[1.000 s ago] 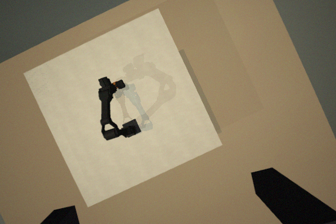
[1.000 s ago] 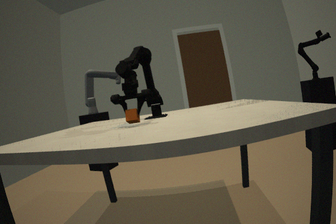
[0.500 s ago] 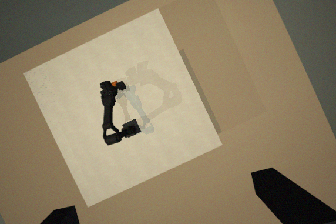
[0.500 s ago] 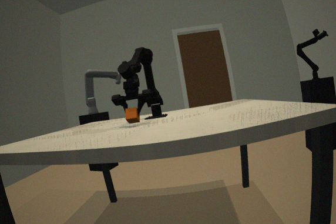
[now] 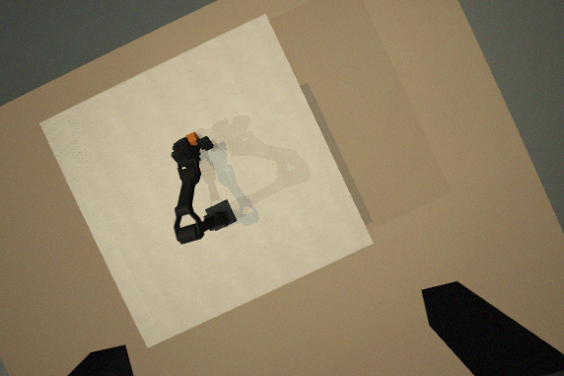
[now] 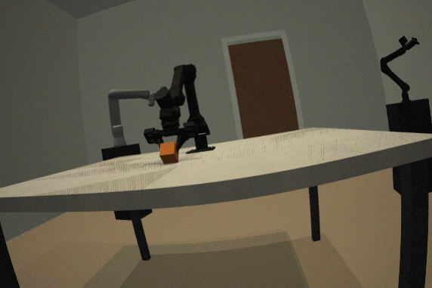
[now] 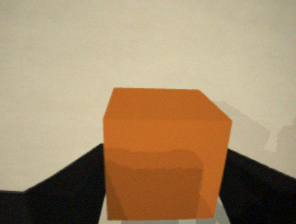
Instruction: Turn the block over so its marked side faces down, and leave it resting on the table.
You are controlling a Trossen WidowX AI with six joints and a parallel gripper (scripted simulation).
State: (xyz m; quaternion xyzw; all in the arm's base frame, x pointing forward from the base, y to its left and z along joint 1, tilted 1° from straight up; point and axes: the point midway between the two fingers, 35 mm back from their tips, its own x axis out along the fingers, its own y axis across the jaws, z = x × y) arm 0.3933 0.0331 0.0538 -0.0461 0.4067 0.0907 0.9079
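Now: the block 10 mm below my gripper tip and 10 mm behind it.
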